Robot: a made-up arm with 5 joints.
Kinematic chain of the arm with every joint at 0, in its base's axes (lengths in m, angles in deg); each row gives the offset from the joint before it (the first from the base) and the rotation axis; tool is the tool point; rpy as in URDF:
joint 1: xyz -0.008 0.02 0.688 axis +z
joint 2: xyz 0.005 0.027 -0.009 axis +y
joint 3: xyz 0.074 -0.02 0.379 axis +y
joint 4: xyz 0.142 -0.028 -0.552 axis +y
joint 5: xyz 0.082 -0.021 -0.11 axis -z
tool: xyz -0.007 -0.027 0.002 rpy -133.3 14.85 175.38
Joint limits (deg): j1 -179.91..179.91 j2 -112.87..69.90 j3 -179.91..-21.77 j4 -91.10..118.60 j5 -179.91..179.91
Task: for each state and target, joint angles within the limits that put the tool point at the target. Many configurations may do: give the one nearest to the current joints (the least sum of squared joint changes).
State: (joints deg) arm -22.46 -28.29 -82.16 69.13 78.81
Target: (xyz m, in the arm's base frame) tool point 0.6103 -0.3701 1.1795
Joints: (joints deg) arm -29.07 0.42 -94.24 58.26 78.56
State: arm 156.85 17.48 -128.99 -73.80 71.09
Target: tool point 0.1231 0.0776 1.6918
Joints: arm 179.91 -17.03 -147.31 -48.41 40.95
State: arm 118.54 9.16 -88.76 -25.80 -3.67
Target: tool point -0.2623 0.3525 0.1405
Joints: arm 136.92 57.70 -40.64 -16.20 -1.45
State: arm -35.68 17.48 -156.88 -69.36 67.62
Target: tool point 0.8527 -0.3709 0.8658
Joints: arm -21.66 57.98 -126.34 -78.68 68.01
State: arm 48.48 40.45 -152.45 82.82 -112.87
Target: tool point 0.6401 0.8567 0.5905
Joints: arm 54.30 69.90 -142.02 75.84 -112.56
